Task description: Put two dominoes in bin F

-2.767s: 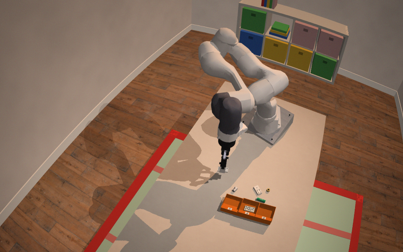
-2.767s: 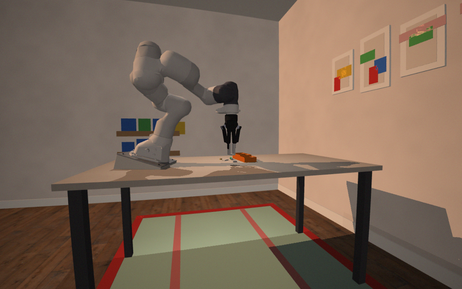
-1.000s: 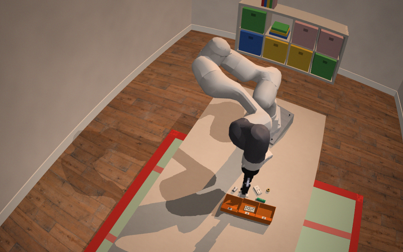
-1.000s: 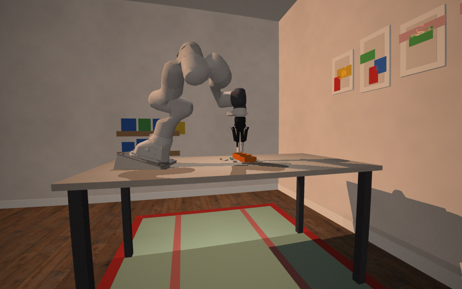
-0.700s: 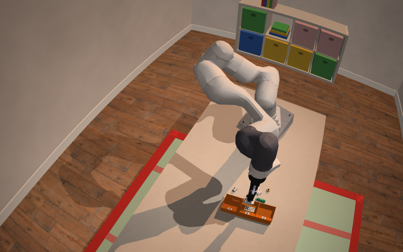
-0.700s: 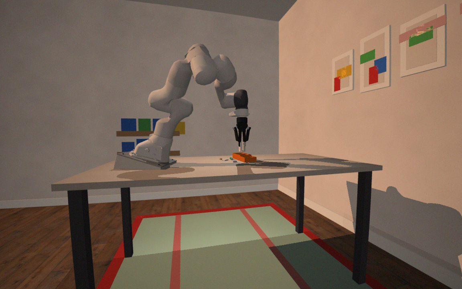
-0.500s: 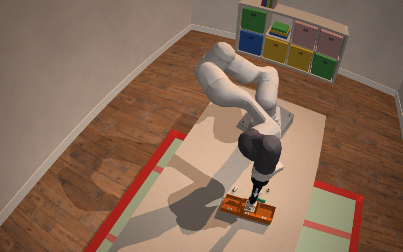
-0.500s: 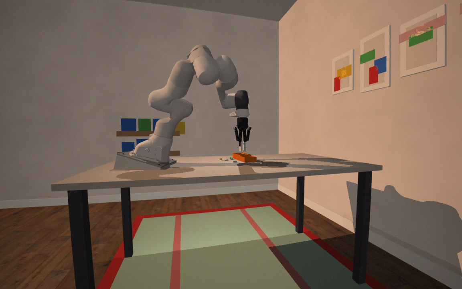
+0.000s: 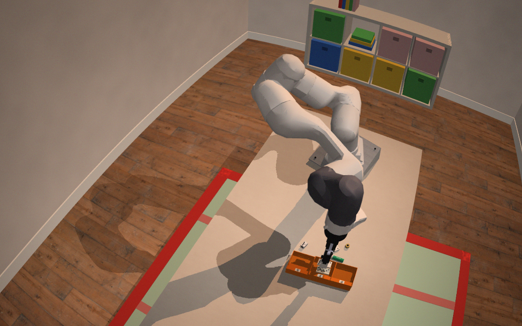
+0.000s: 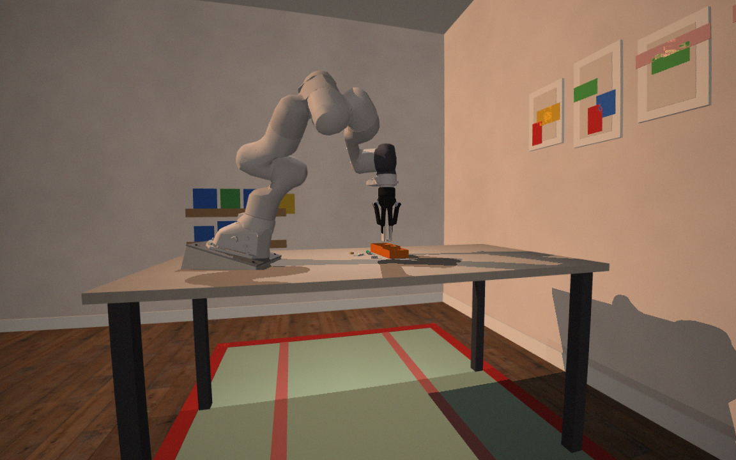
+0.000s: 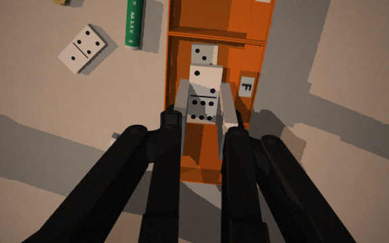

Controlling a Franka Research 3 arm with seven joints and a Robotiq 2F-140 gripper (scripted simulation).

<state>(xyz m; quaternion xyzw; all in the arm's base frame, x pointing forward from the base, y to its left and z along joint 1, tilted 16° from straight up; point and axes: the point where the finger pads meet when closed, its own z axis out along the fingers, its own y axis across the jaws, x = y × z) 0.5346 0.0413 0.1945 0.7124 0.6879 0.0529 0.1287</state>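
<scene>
My hand is 1 cm short of the orange three-compartment bin and 7 cm above it. The rest, counted from my hand: brass nut: 14 cm behind, 8 cm to the left, 9 cm below; green battery: 7 cm behind, 5 cm to the left, 9 cm below; grey ribbed item: 9 cm behind, 9 cm to the right, 9 cm below.
</scene>
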